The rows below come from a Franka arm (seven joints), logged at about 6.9 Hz.
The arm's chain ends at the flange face. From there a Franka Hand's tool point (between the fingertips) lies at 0.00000 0.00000 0.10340 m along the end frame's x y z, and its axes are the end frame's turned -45 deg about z.
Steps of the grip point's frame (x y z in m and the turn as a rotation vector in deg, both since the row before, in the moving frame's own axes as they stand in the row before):
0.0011, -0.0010, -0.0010, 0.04, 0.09, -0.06
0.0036, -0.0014, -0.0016, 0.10, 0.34, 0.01
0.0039, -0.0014, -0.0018, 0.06, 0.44, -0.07
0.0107, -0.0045, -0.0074, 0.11, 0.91, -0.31
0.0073, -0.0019, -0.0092, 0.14, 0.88, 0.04
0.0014, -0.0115, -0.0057, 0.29, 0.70, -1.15
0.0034, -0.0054, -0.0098, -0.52, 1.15, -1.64
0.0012, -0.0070, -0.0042, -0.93, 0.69, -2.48
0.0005, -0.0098, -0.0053, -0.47, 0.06, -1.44
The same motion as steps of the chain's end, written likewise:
0.0000, -0.0013, -0.0010, 0.09, 0.04, -0.06
0.0012, -0.0030, -0.0016, 0.31, 0.17, 0.01
0.0013, -0.0031, -0.0018, 0.35, 0.27, -0.07
0.0034, -0.0094, -0.0074, 0.72, 0.57, -0.31
0.0029, -0.0052, -0.0092, 0.72, 0.52, 0.04
-0.0077, -0.0079, -0.0057, 0.70, 0.29, -1.15
-0.0035, -0.0054, -0.0098, 0.45, 1.18, -1.64
-0.0062, -0.0061, -0.0042, -0.17, 1.15, -2.48
-0.0073, -0.0078, -0.0053, -0.29, 0.37, -1.44

